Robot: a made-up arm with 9 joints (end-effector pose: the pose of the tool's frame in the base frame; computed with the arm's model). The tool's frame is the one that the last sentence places.
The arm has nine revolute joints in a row. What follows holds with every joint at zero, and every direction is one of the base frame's.
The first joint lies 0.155 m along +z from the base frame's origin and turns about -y.
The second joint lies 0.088 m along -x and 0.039 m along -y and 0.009 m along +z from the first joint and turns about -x.
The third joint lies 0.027 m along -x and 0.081 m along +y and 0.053 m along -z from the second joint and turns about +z.
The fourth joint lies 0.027 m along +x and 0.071 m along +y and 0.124 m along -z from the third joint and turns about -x.
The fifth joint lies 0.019 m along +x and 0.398 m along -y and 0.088 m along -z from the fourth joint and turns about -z.
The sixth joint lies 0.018 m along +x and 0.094 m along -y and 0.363 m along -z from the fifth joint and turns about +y.
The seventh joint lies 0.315 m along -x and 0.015 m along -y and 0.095 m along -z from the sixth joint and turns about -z.
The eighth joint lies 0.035 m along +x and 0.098 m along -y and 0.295 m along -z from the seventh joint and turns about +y.
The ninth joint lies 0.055 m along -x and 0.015 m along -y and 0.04 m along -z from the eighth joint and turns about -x.
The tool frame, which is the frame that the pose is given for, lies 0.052 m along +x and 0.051 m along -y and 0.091 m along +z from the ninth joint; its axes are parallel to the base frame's.
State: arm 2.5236 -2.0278 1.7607 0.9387 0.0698 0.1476 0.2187 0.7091 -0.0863
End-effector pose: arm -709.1 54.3 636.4 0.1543 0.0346 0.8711 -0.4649
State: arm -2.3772 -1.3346 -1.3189 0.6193 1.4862 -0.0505 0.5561 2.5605 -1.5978
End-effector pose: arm 444.4 794.3 514.3 0.1075 0.4388 0.8174 0.3575
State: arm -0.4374 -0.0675 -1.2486 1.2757 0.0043 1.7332 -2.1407 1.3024 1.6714
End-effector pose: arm -179.2 234.6 543.3 0.6286 0.3298 0.3726 0.5976
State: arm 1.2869 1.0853 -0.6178 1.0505 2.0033 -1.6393 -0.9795 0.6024 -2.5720
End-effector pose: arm -723.9 -74.7 -615.3 0.1271 -0.4966 -0.8036 -0.3023
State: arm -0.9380 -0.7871 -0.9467 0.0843 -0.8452 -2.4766 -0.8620 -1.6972 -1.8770
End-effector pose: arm -408.7 0.1 -60.9 0.2667 -0.0367 -0.3650 0.8912
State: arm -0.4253 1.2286 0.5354 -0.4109 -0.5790 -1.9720 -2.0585 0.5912 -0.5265
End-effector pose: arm -84.2 -519.1 -425.8 0.2402 -0.3540 -0.1721 0.8874
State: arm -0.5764 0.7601 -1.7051 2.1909 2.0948 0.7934 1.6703 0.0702 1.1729
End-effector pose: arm -374.3 -70.3 442.4 0.3586 -0.1505 0.6609 0.6419
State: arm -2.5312 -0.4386 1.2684 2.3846 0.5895 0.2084 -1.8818 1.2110 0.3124
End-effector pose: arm 156.6 -414.7 -255.9 0.1416 0.4113 -0.2525 -0.8643
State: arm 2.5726 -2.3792 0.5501 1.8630 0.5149 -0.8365 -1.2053 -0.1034 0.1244
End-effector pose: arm 136.9 -250.5 839.7 0.2719 0.0717 0.9334 0.2229
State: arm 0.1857 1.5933 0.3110 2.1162 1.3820 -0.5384 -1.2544 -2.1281 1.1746
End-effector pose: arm -106.7 644.0 571.5 0.4192 0.0708 0.1010 -0.8995
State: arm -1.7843 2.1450 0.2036 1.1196 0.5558 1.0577 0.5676 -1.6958 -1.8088
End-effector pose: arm 485.6 277.3 596.5 0.2037 -0.1755 0.3889 0.8812
